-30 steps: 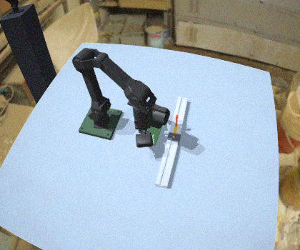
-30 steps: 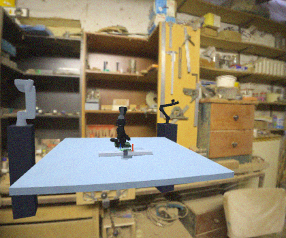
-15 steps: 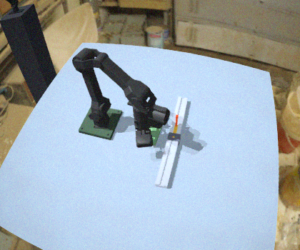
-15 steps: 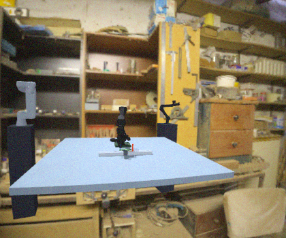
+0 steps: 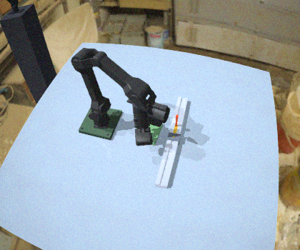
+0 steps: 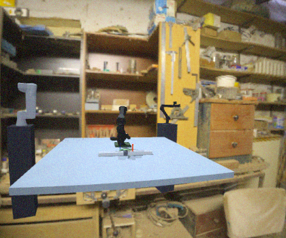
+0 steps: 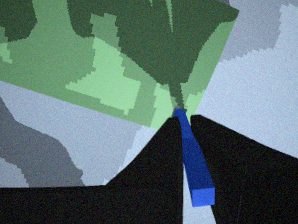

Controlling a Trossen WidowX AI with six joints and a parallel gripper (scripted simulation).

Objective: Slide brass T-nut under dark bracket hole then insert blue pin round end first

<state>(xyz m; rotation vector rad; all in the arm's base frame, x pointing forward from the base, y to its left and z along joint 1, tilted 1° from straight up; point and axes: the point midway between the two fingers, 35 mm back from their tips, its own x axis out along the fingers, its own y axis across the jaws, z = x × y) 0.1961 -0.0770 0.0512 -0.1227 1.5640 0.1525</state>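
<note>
The green tray lies 30 mm below my gripper tip, 20 mm to the left of it and 10 mm ahead of it. Also, from my gripper tip: aluminum rail 130 mm ahead, 10 mm below; blue pin right at my gripper tip.
</note>
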